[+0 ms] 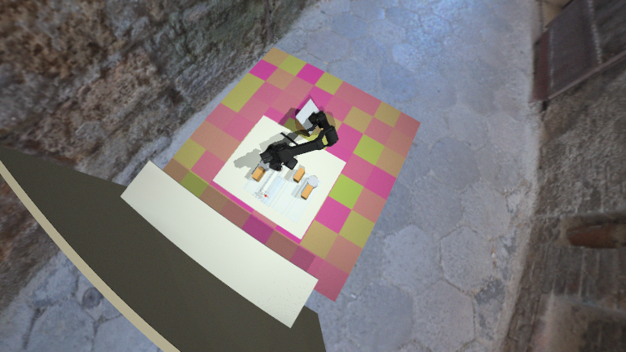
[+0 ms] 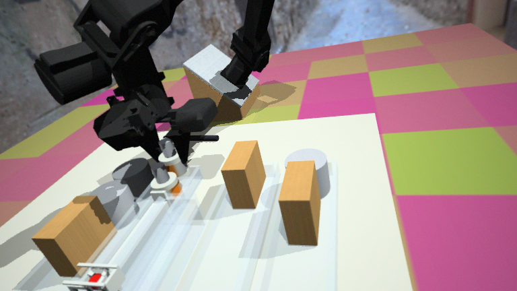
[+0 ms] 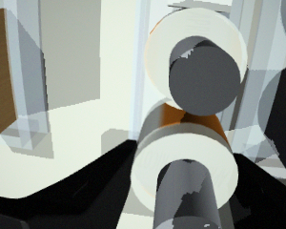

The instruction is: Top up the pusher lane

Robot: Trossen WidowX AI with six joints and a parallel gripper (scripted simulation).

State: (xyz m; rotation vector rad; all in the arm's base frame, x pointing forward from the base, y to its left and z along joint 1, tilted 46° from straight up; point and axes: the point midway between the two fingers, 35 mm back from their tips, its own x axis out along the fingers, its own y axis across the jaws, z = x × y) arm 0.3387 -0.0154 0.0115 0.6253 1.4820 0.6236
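Right now my gripper tip is 15 cm short of the clear sprung lane, 3 cm to the right of it and 3 cm above it. Also, from my gripper tip: red mark (22 cm ahead, 4 cm to the left, 2 cm above); black rod (16 cm behind, 6 cm to the right, 5 cm below).
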